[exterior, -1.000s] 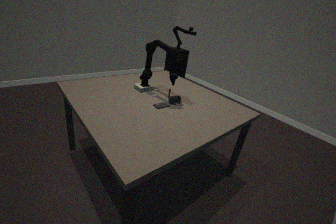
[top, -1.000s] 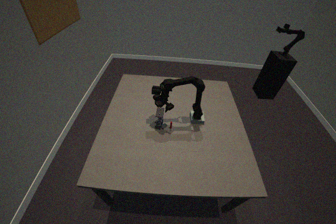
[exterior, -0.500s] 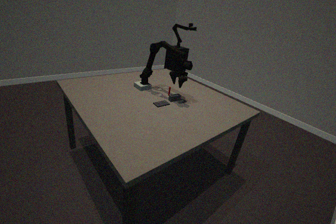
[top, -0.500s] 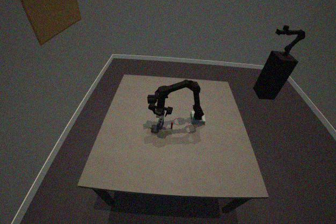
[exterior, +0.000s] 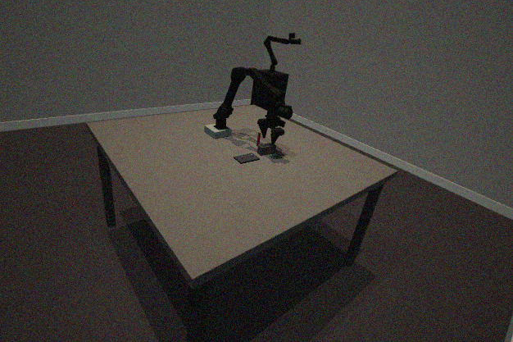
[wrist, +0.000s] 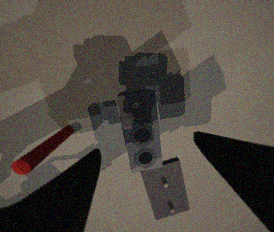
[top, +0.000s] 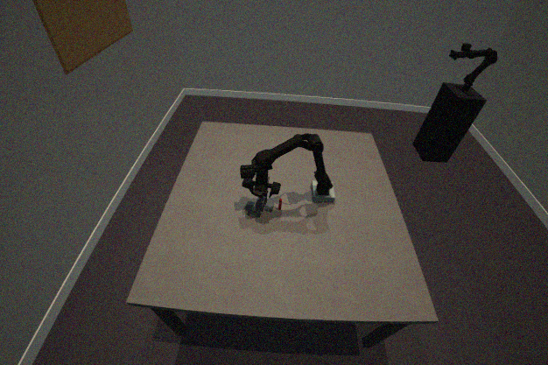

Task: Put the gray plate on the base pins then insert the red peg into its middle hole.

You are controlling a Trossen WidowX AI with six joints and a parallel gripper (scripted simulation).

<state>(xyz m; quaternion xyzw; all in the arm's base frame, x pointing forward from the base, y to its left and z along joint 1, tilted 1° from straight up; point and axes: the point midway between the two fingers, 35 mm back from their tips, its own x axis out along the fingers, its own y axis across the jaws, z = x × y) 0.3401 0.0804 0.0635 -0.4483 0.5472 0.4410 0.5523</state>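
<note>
Right now the gray plate is 40 mm below my gripper tip. From my gripper tip the other things lie so: red peg 100 mm behind, 30 mm to the left, 30 mm below.
</note>
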